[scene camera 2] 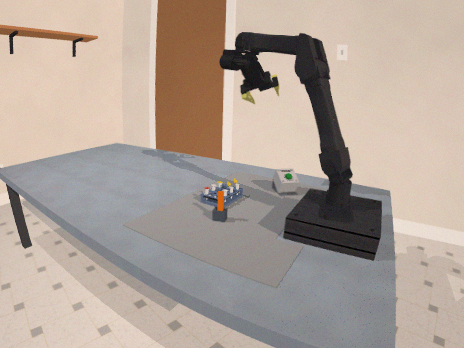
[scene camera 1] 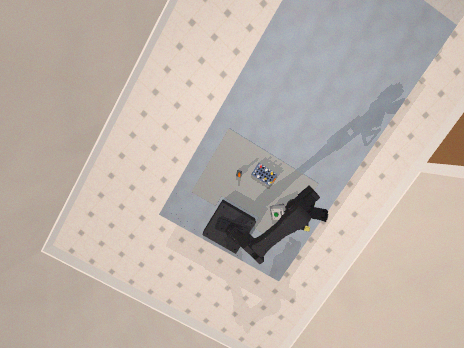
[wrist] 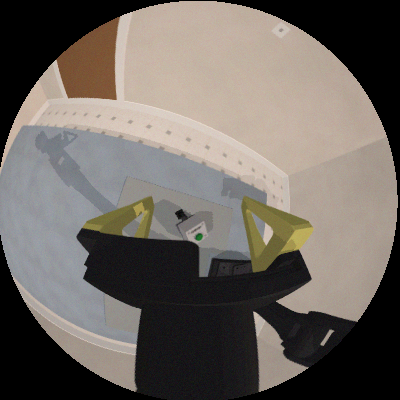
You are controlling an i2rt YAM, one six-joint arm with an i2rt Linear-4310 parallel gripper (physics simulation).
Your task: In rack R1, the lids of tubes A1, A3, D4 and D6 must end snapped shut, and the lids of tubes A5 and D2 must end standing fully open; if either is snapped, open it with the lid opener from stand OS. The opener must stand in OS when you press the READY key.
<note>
My gripper is open, with nothing in its grasp. I also see a grey mat.
My gripper is seen too in the wrist view.
</note>
